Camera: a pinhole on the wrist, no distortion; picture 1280 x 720 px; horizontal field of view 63.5 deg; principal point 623.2 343.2 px. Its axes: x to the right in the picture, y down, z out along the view. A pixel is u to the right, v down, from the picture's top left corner.
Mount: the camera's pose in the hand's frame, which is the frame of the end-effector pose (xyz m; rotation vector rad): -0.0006 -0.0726 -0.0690 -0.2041 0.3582 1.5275
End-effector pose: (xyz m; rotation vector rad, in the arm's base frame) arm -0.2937 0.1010 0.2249 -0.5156 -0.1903 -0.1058
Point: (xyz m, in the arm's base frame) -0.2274 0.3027 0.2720
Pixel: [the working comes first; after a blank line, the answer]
In the camera's frame: 0.1493 -0.0363 0.2744

1186.0 206.3
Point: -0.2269 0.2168 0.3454
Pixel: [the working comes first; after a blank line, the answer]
In the camera's frame: 0.0401 -0.0591 0.2564

785.0 105.0
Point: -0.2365 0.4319 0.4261
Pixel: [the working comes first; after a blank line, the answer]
In the camera's frame: 0.1141 -0.0328 0.4726

872.9 271.3
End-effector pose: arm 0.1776 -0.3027 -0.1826 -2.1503 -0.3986 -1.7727
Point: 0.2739 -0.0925 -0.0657
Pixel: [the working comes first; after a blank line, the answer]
In the camera's frame: -0.1589 -0.1178 0.1902

outside the picture
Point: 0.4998 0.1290 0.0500
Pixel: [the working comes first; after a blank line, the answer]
In the camera's frame: -0.3633 -0.2547 0.4204

outside the picture
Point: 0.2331 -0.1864 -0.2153
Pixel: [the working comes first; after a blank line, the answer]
In the camera's frame: -0.0683 0.0355 0.1563

171.1 578.3
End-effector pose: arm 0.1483 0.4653 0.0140 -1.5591 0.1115 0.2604
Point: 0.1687 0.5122 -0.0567
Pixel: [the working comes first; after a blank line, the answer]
In the camera's frame: 0.0879 -0.0252 0.1569

1202.5 177.0
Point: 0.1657 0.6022 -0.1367
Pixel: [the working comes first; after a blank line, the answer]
In the camera's frame: 0.1294 -0.0381 0.2692

1120.4 196.9
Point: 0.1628 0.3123 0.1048
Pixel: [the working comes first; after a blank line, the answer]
In the camera's frame: 0.0127 0.0125 -0.0860

behind the camera
